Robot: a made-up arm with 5 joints.
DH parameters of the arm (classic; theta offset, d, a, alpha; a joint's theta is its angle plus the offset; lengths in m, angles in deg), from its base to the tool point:
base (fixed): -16.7 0 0.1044 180
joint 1: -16.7 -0.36 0 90
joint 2: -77.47 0 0.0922 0
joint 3: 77.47 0 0.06 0
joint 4: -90 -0.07 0.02 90
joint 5: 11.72 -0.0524 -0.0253 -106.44
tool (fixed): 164.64 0.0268 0 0
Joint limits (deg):
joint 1: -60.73..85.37
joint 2: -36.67..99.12
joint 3: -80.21..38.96
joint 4: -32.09..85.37
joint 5: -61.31..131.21
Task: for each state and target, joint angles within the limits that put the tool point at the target. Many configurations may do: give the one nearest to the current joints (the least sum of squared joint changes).
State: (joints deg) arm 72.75 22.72 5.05 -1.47 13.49
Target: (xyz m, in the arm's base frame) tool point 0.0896 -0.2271 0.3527
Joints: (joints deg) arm 74.43 45.90 -19.04 -13.89 22.39
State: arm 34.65 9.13 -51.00 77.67 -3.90
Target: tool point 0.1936 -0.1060 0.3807
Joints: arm 15.91 20.51 -24.27 85.37 -5.02
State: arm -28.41 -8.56 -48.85 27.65 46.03
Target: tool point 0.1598 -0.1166 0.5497
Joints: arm -0.90 -15.61 -57.52 21.08 62.81
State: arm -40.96 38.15 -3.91 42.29 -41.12
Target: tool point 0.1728 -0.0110 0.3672
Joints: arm -45.43 1.76 21.40 81.91 -27.04
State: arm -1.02 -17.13 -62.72 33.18 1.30
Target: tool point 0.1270 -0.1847 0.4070
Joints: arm 57.84 17.99 -31.81 49.51 16.76
